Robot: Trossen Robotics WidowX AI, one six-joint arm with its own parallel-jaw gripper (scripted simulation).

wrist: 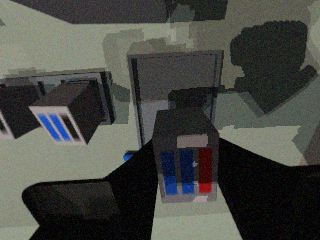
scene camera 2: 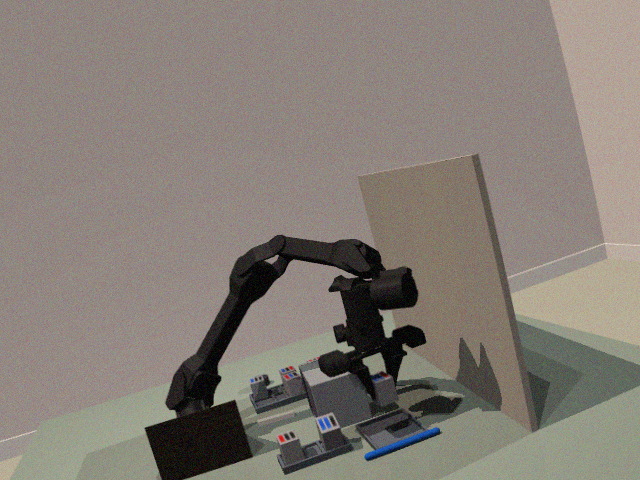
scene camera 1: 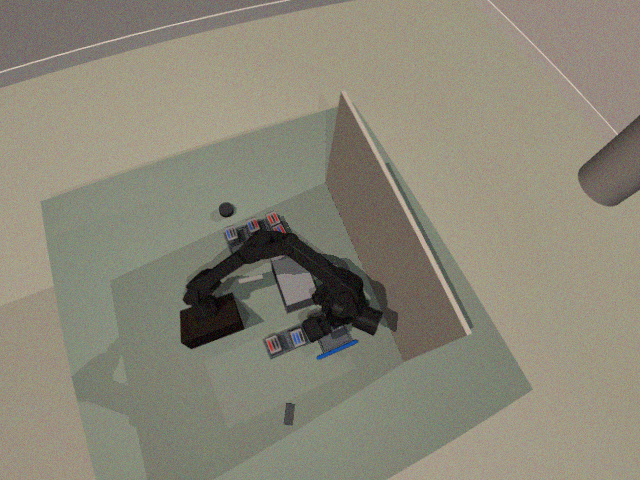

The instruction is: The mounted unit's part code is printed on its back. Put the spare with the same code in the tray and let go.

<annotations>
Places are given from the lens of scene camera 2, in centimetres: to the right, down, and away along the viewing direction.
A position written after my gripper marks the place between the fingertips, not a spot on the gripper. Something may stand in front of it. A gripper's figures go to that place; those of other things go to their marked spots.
my gripper (scene camera 2: 383, 395): 11, 28, 109
spare (scene camera 2: 385, 391): 11, 26, 106
</annotations>
